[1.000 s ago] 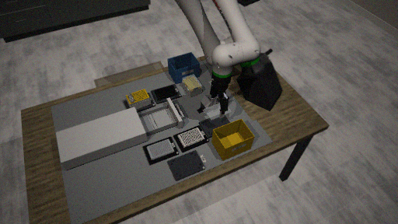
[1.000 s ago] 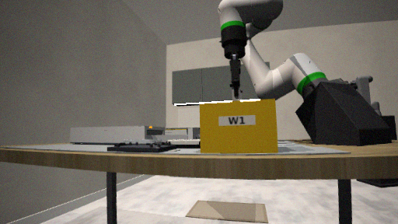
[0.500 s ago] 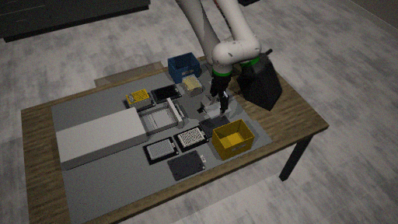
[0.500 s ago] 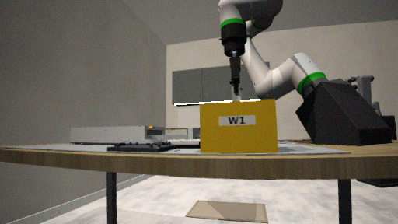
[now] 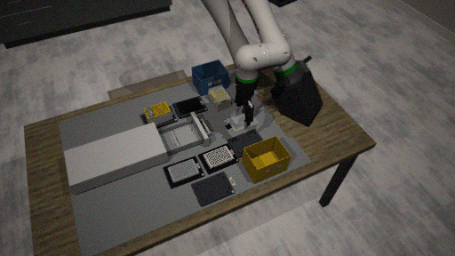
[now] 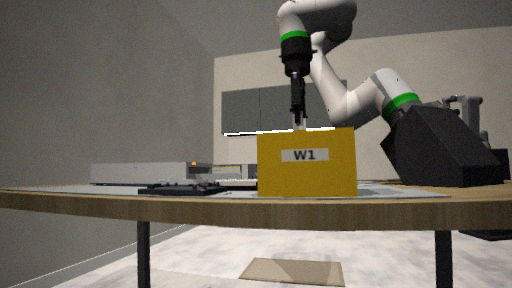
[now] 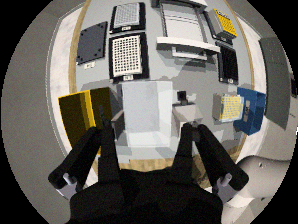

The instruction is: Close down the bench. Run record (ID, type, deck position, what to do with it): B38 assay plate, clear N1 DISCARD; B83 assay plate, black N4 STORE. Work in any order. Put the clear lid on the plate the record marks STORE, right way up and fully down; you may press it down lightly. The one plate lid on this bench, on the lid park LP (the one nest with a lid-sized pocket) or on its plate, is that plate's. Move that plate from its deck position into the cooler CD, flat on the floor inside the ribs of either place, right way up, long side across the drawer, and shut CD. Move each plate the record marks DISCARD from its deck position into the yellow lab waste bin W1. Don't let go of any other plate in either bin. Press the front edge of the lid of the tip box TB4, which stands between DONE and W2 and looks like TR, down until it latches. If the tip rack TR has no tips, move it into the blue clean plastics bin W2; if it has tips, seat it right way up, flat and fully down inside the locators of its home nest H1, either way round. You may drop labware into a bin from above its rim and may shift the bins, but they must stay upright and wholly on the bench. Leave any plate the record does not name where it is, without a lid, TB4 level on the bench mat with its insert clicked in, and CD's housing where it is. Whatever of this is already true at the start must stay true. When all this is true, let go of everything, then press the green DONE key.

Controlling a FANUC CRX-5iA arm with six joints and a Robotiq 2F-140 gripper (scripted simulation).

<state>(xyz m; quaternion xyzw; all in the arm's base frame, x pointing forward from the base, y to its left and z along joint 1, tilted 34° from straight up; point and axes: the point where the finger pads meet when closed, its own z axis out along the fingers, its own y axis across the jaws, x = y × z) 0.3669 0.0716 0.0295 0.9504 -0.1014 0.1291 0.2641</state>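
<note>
My gripper is now 350 mm to the left of the black plate, 150 mm above it and 80 mm short of it. Round my hand: clear lid (20 mm below); then DONE key block (110 mm below, 100 mm to the right, 80 mm behind); then pale well plate (160 mm ahead, 150 mm below, 20 mm to the left).
</note>
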